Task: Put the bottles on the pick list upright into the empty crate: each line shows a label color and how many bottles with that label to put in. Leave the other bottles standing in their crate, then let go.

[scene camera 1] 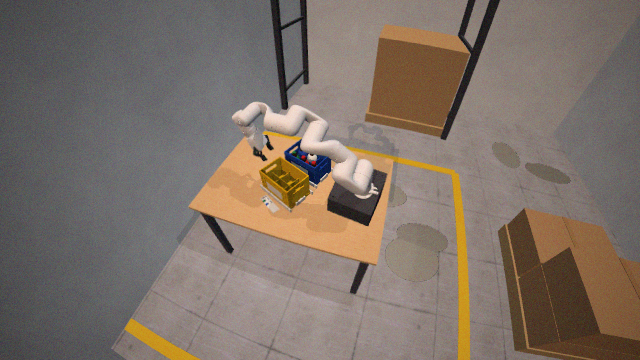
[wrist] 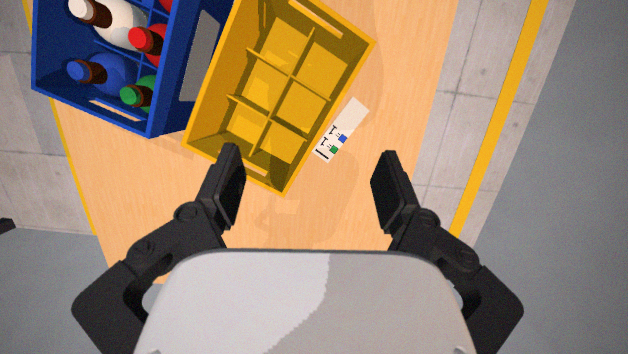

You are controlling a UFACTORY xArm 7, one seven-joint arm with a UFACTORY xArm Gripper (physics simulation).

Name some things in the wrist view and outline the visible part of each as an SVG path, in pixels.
My gripper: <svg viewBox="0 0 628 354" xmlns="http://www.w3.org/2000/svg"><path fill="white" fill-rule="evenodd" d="M71 307L72 315L102 354L497 354L524 314L524 308L519 298L485 265L482 266L480 264L477 253L470 246L442 228L441 221L435 212L427 208L421 208L408 174L403 170L395 150L385 150L381 153L370 179L370 187L380 228L384 234L391 235L391 238L393 238L387 251L227 248L221 235L223 235L224 231L230 231L231 226L235 225L247 180L240 149L235 143L223 144L215 164L210 165L195 200L181 204L174 211L172 220L134 242L129 247L126 258L122 261L118 260L75 298ZM446 280L450 280L455 290L460 294L463 301L461 310ZM170 272L148 314L142 306L144 294L158 277Z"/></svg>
A blue bottle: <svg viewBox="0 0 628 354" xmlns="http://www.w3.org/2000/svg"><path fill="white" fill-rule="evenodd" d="M67 64L67 72L71 78L81 83L93 84L103 93L115 97L120 97L120 90L123 87L136 84L140 65L139 62L114 53L99 53L91 57L89 61L75 60Z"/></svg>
A green bottle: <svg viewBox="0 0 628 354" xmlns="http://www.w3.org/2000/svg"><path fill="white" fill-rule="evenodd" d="M157 75L144 76L135 85L123 87L120 90L122 101L132 107L140 107L149 114Z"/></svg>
A red bottle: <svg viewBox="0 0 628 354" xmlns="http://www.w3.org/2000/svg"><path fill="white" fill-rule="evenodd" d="M131 28L128 32L130 43L138 51L145 53L149 61L158 67L167 24L159 23L153 24L148 28L141 26Z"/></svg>
